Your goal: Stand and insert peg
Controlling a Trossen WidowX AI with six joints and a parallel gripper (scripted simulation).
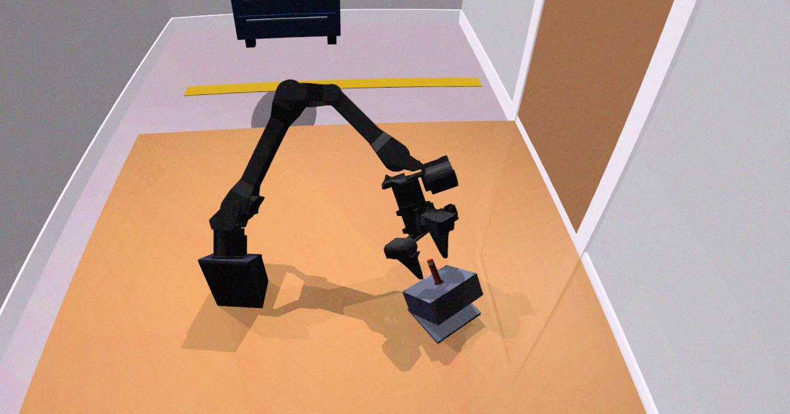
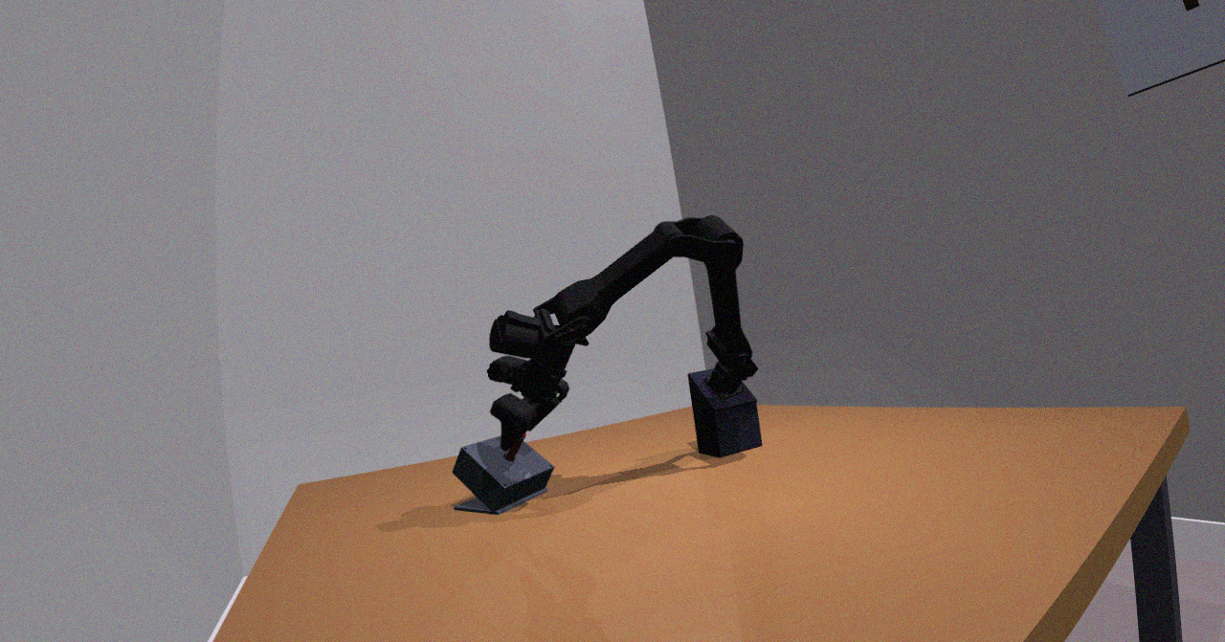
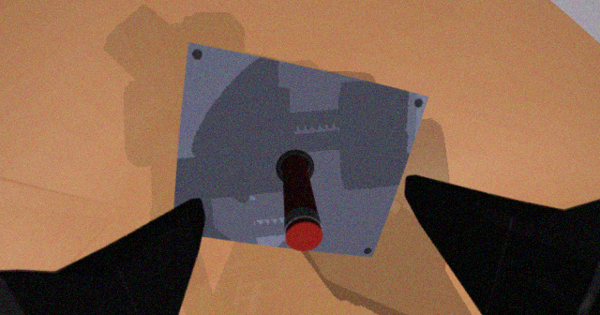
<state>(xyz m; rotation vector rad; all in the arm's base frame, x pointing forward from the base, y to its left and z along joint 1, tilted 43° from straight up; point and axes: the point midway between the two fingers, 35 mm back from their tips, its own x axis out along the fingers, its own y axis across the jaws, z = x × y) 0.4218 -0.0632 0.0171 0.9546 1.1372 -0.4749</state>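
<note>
My gripper tip is 1 cm above the red peg. Also, from my gripper tip: sloped grey panel (2 cm ahead, 3 cm to the right, 5 cm below).
</note>
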